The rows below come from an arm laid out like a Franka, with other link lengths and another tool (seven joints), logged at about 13 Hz.
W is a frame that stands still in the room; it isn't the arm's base.
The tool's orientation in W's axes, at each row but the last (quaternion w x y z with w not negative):
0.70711, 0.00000, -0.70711, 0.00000
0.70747, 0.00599, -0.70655, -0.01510
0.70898, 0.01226, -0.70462, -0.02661
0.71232, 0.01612, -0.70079, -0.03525
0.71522, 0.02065, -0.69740, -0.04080
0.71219, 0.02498, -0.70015, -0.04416
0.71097, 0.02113, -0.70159, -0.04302
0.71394, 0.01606, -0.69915, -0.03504
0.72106, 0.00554, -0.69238, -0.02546
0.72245, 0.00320, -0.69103, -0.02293
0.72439, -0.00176, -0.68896, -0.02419
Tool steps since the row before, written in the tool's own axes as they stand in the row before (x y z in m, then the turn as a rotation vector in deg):
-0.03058, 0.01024, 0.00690, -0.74, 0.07, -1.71
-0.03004, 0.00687, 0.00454, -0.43, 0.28, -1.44
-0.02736, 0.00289, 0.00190, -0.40, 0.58, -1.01
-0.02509, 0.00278, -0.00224, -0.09, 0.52, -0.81
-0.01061, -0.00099, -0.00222, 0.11, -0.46, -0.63
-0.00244, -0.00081, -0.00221, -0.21, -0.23, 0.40
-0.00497, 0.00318, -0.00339, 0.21, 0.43, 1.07
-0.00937, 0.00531, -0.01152, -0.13, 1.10, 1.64
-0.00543, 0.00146, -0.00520, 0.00, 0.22, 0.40
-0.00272, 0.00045, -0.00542, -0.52, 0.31, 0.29
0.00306, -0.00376, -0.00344, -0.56, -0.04, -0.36
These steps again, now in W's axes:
-0.00690, 0.01024, -0.03058, 1.71, 0.07, -0.74
-0.00448, 0.00782, -0.02982, 1.44, 0.27, -0.42
-0.00199, 0.00443, -0.02715, 1.02, 0.58, -0.37
0.00193, 0.00454, -0.02486, 0.82, 0.50, -0.07
0.00194, -0.00012, -0.01071, 0.62, -0.48, 0.05
0.00215, -0.00063, -0.00255, -0.41, -0.20, -0.22
0.00343, 0.00351, -0.00471, -1.05, 0.44, 0.26
0.01147, 0.00567, -0.00921, -1.61, 1.15, -0.01
0.00502, 0.00156, -0.00557, -0.39, 0.23, 0.03
0.00531, 0.00040, -0.00294, -0.30, 0.34, -0.49
0.00344, -0.00398, 0.00276, 0.33, -0.03, -0.58

